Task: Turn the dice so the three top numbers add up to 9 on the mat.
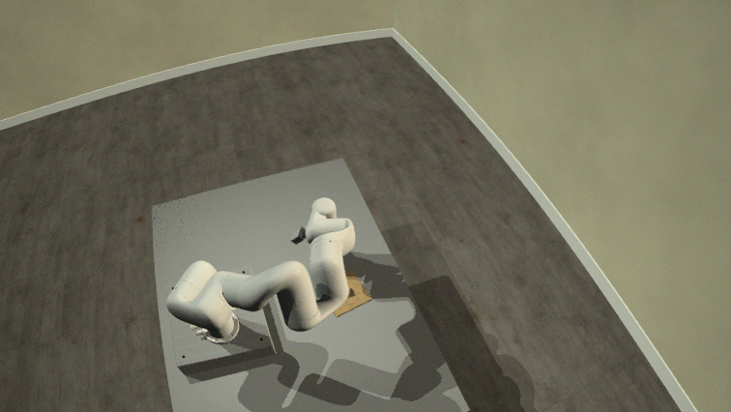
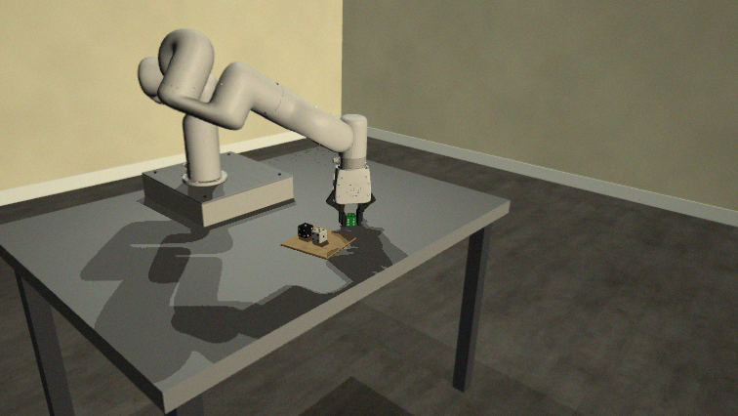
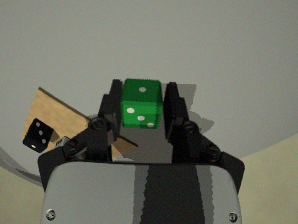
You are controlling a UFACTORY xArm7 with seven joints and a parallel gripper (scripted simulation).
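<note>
My gripper is now 10 mm above the green die. Also, from my hand: black die: 40 mm behind, 140 mm to the right; white die: 140 mm to the right; tan mat: 140 mm to the right, 20 mm below.
</note>
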